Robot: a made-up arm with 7 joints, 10 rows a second.
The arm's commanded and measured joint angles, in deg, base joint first. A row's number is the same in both.
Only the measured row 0 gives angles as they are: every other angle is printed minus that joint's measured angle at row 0.
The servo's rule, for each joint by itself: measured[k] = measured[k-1] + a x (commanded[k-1-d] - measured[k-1]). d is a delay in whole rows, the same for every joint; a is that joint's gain. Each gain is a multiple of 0.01, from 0.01 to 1. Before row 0 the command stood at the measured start. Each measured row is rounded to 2 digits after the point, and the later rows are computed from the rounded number. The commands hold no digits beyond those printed.
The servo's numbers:
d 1
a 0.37 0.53 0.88 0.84 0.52 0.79 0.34
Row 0, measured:
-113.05 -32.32 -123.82 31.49 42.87 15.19 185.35
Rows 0 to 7, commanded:
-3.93 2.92 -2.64 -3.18 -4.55 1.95 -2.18
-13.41 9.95 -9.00 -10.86 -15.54 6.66 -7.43
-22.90 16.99 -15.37 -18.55 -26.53 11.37 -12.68
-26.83 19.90 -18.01 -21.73 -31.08 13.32 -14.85
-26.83 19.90 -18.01 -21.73 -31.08 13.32 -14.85
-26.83 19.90 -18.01 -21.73 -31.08 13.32 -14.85
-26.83 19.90 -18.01 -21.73 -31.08 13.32 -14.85
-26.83 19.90 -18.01 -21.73 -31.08 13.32 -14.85
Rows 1 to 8, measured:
0.00 0.00 0.00 0.00 0.00 0.00 0.00
-1.45 1.55 -2.32 -2.67 -2.37 1.54 -0.74
-5.88 6.00 -8.20 -9.55 -9.22 5.58 -3.01
-12.18 11.82 -14.51 -17.11 -18.22 10.15 -6.30
-17.60 16.10 -17.59 -20.99 -24.91 12.65 -9.21
-21.02 18.11 -17.96 -21.61 -28.12 13.18 -11.13
-23.17 19.06 -18.00 -21.71 -29.66 13.29 -12.39
-24.52 19.51 -18.01 -21.73 -30.40 13.31 -13.23

